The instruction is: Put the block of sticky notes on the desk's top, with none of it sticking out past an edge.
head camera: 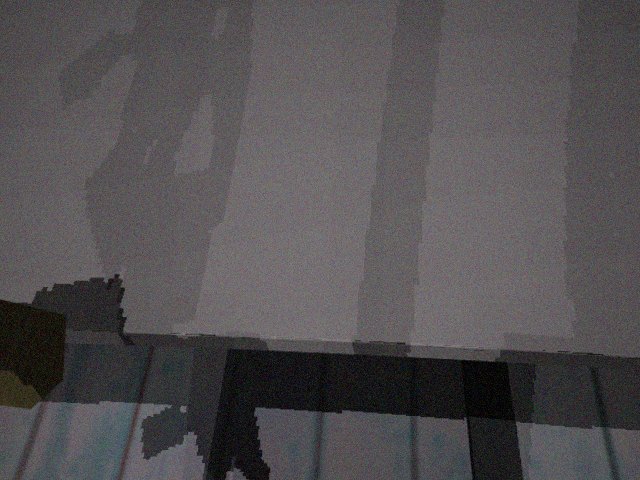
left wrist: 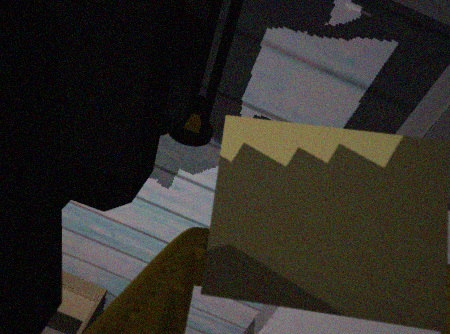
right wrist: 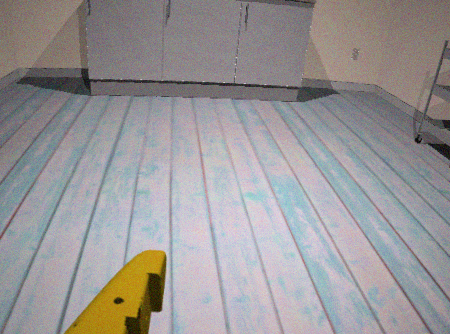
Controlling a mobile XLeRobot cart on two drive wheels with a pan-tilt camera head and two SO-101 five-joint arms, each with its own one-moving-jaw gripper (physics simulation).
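Frame: origin at the left arm's base, x up, y right, z ahead, level; metres.
Seen in the pictures: left end effector, tool point: (left wrist: pixel 208 249); right end effector, tool point: (right wrist: pixel 164 273).
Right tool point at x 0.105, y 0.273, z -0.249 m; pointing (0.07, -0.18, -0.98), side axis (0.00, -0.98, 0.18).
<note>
Offsets run from my right tool point to a thing's top centre. "spot": to the spot under its first point. Level surfaces: height alone.
The block of sticky notes @[dy -0.313, dx -0.043, dz +0.470 m] (left wrist: pixel 325 210) is a large yellow square, mostly in shadow, in the left wrist view. My left gripper (left wrist: pixel 324 255) is shut on it, with a jaw at its left side and a sliver of the other at the right border. The desk @[dx -0.159 m] (head camera: pixel 310 206) fills most of the head view as a pale grey top crossed by shadows; its near edge runs across the lower part. A dark yellow-brown shape @[spot: dy -0.298, dx -0.063, dz +0.473 m] (head camera: pixel 31 341) at the left border overlaps that edge; I cannot tell whether it is block or jaw. My right gripper (right wrist: pixel 150 272) is open, one notched jaw showing, over the floor.
Below the desk edge, the head view shows plank floor @[dx -0.879 m] (head camera: pixel 361 444) and a dark upright bar (head camera: pixel 491 397). The right wrist view shows a grey cabinet (right wrist: pixel 200 45) against the wall and a trolley (right wrist: pixel 431 95) at the right. A wooden piece @[spot: dy +1.191, dx -0.800, dz +0.028 m] (left wrist: pixel 82 300) shows lower left in the left wrist view.
</note>
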